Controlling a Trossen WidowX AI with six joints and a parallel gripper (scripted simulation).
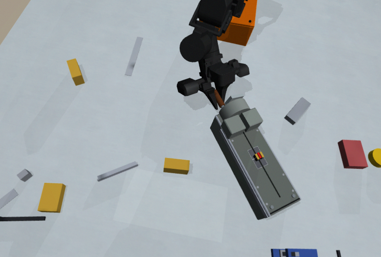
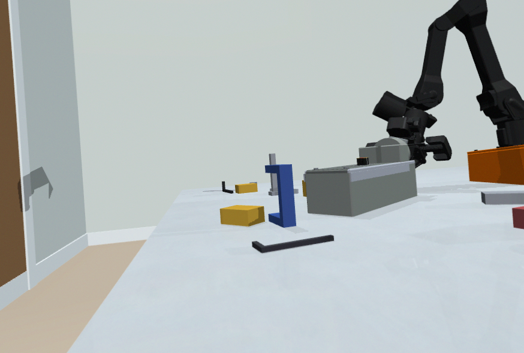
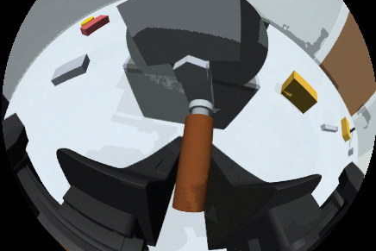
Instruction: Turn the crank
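The brown handle is 3 cm above my gripper tip, 1 cm to the right of it and 1 cm behind it. Also, from my gripper tip: red pointer (13 cm to the left, 11 cm ahead, 5 cm above); grey block (22 cm to the left, 11 cm behind, 3 cm below); blue clamp (27 cm ahead, 26 cm to the left, 2 cm above).
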